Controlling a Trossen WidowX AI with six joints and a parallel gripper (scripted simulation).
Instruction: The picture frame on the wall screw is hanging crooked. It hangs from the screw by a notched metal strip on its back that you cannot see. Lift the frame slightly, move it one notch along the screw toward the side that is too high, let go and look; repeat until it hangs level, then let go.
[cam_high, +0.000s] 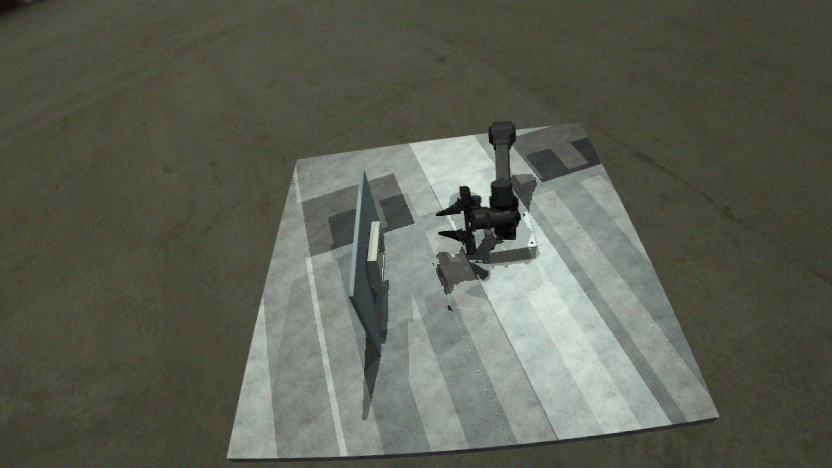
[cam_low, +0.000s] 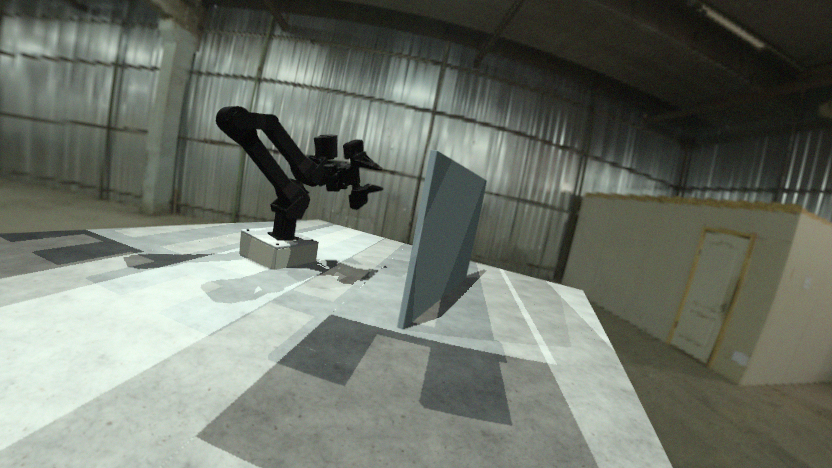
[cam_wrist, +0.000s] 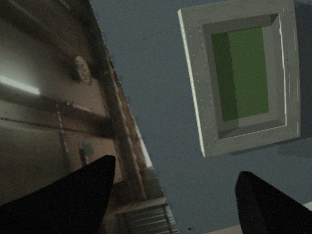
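My gripper tip is 19 cm short of the picture frame, 8 cm above it and 6 cm to the right of it. Round my gripper tip: grey-blue wall panel: 20 cm ahead, 10 cm below, 6 cm to the left.
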